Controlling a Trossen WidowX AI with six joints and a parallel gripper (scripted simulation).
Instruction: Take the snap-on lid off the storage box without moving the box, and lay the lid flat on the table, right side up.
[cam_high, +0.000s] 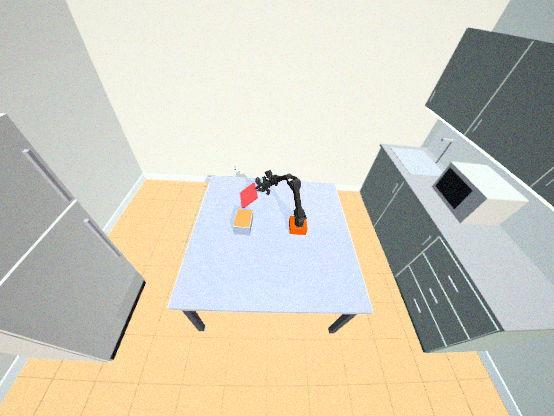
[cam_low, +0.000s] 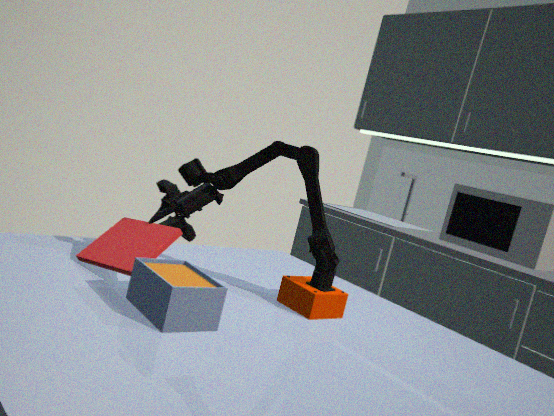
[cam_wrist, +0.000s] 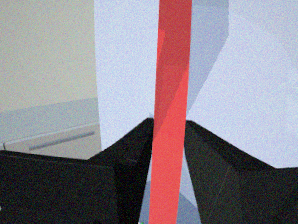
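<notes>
Now: gripper tip 6 cm short of the red lid, 1 cm to the right of it and 5 cm above it. From my gripper tip the other things lie so: grey storage box: 12 cm ahead, 29 cm to the left, 8 cm below.
</notes>
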